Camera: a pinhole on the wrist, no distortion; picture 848 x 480 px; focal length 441.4 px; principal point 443.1 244.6 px. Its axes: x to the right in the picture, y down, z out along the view. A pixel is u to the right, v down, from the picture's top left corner.
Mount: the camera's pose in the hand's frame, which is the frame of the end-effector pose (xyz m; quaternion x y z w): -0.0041 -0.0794 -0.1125 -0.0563 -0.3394 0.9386 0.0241
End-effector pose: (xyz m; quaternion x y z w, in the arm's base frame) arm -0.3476 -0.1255 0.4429 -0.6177 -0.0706 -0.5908 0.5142
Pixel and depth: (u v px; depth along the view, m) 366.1 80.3 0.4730
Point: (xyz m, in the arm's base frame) -0.2736 0.2441 0.6822
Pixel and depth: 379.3 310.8 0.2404
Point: -0.4962 0.0318 0.6000
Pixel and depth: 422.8 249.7 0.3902
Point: -0.4672 0.1775 0.6406
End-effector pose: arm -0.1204 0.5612 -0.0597 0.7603 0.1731 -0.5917 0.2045
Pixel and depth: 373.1 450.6 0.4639
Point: -0.4847 0.9727 -0.1518
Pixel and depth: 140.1 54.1 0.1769
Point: -0.2380 0.6434 -0.1852
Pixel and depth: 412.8 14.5 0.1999
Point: -0.2776 0.6142 -0.0828
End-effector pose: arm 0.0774 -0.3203 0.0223 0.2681 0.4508 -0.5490 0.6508
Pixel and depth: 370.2 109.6 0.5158
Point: -0.0886 -0.7322 0.2239
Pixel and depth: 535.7 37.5 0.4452
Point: -0.0032 -0.5962 0.3411
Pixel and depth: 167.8 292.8 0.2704
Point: -0.1726 -0.5307 -0.0098
